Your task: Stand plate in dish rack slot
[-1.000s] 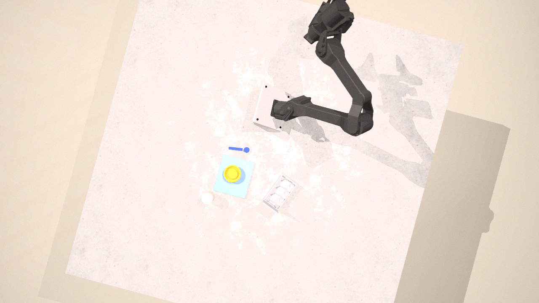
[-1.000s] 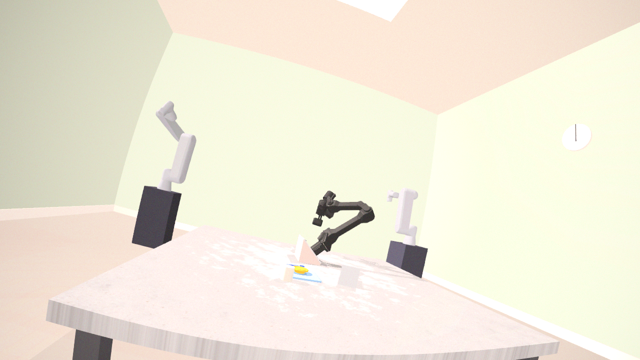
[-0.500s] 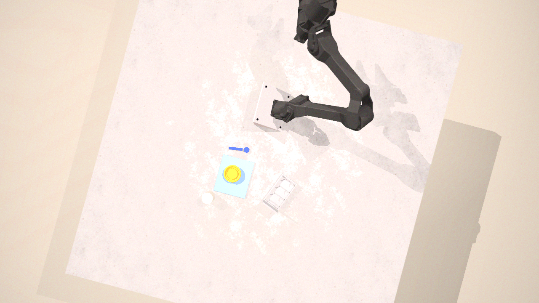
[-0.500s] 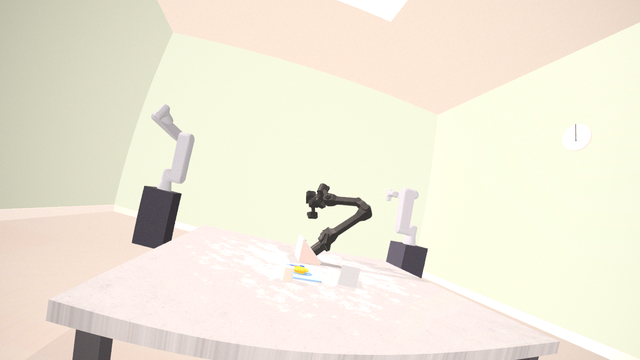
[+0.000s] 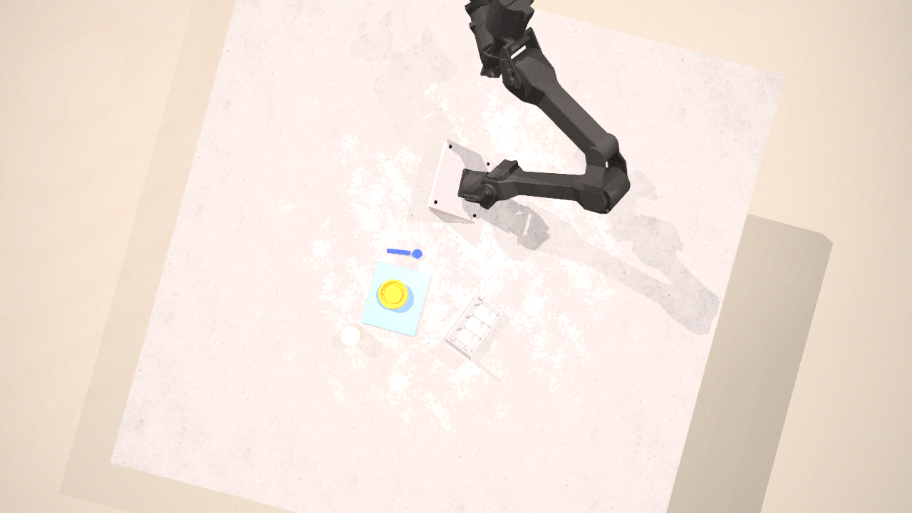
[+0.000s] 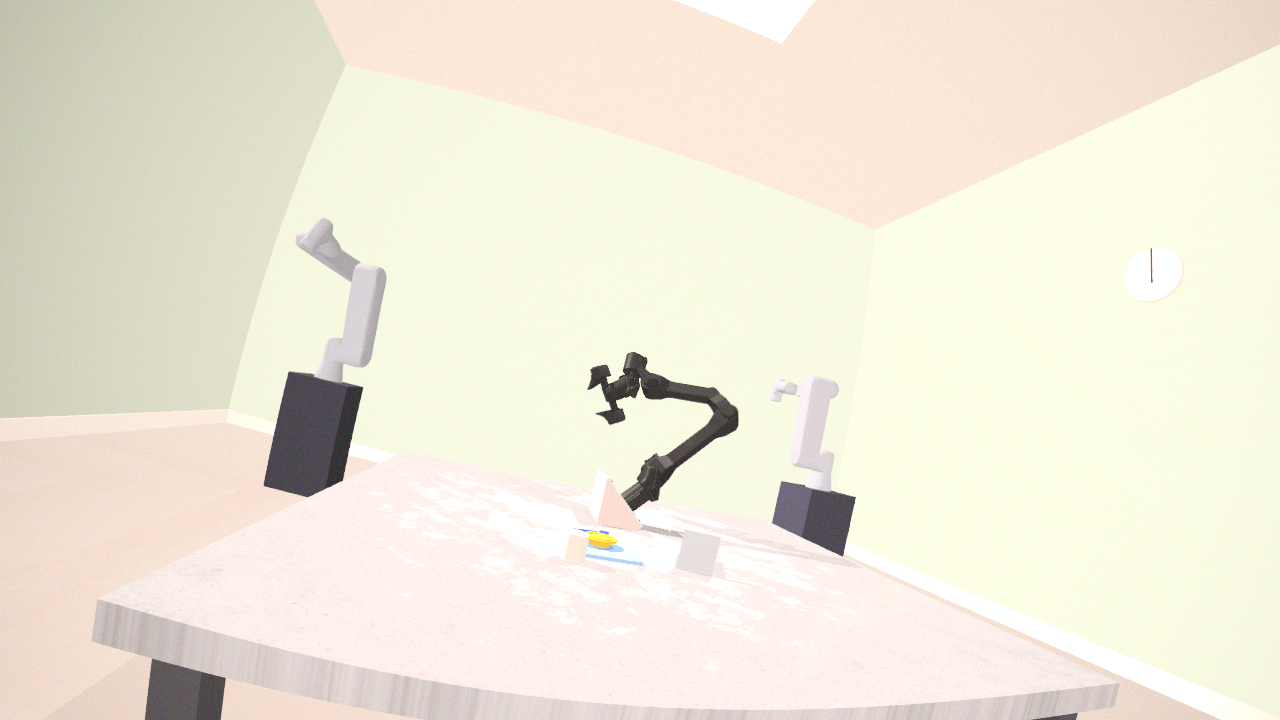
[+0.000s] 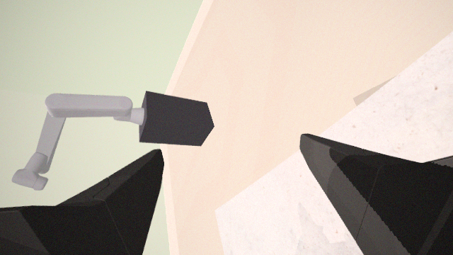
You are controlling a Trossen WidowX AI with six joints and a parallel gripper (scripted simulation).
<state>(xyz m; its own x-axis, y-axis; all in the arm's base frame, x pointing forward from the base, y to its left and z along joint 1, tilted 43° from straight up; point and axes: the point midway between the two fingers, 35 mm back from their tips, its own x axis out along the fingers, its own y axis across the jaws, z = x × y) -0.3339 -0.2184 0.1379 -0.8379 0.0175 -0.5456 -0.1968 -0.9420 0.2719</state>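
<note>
Now: gripper tip 64 cm short of the yellow plate, 28 cm above it and 4 cm to the left of it. Round my gripper tip: blue spoon (54 cm ahead, 29 cm below, 3 cm to the right); then dish rack (67 cm ahead, 27 cm below, 16 cm to the left); then mat (65 cm ahead, 29 cm below, 4 cm to the right).
</note>
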